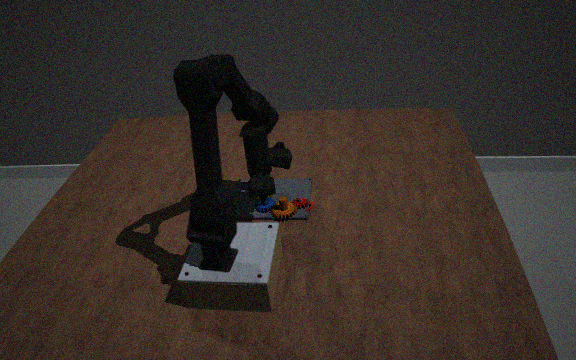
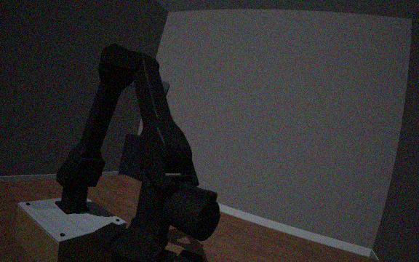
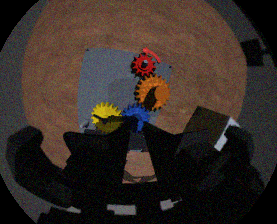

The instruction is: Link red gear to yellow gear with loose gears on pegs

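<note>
Right now the blue gear is 1 cm below my gripper tip. Round my gripper tip: red gear 2 cm ahead, 9 cm to the right, 2 cm below; then orange gear 1 cm behind, 5 cm to the right, 1 cm below; then teal gear 2 cm ahead, 15 cm to the left, 2 cm below.
</note>
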